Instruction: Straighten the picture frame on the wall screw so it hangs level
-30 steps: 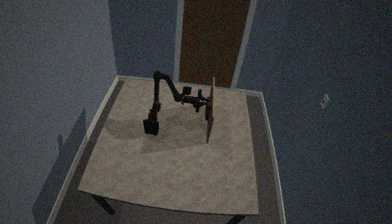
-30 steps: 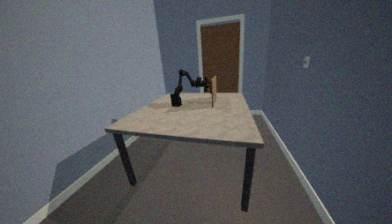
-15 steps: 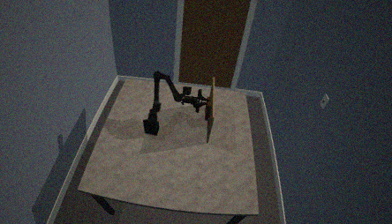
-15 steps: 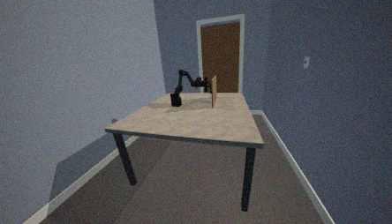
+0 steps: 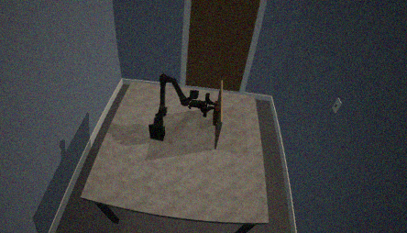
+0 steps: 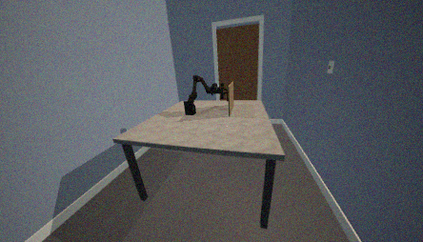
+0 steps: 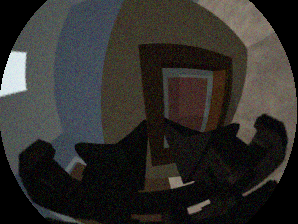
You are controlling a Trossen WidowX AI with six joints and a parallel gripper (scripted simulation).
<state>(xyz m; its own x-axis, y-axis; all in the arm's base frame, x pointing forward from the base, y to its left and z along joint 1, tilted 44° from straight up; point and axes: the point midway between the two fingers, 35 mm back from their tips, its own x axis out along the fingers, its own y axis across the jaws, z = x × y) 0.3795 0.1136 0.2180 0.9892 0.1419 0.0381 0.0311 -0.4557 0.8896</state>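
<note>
The picture frame lies 20 mm to the right of my gripper tip and 50 mm below it. Also, from my gripper tip: wall panel: 20 mm ahead, 70 mm below.
</note>
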